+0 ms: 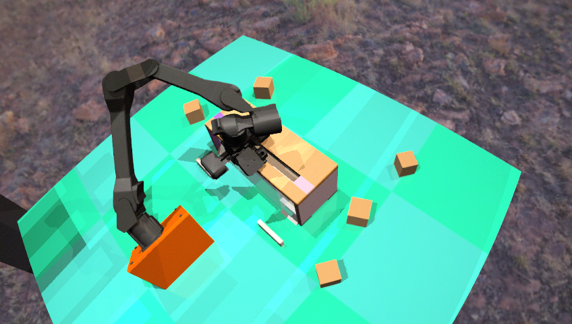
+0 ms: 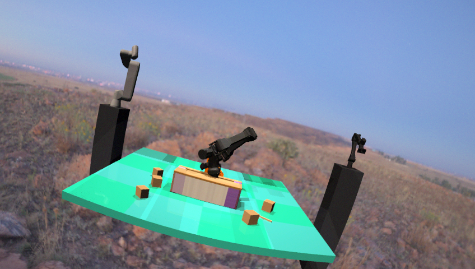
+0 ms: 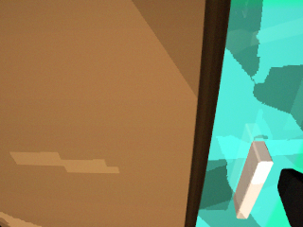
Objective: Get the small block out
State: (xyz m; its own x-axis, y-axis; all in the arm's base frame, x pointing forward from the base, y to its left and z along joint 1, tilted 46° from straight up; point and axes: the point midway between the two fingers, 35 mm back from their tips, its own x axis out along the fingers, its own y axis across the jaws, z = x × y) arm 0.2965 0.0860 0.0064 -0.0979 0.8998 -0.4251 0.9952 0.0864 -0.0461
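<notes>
My gripper tip is 50 mm short of the tan block and 20 mm to the right of it. The rest, counted from my gripper tip: long tan box: 40 mm to the right, 40 mm ahead, 20 mm below.
</notes>
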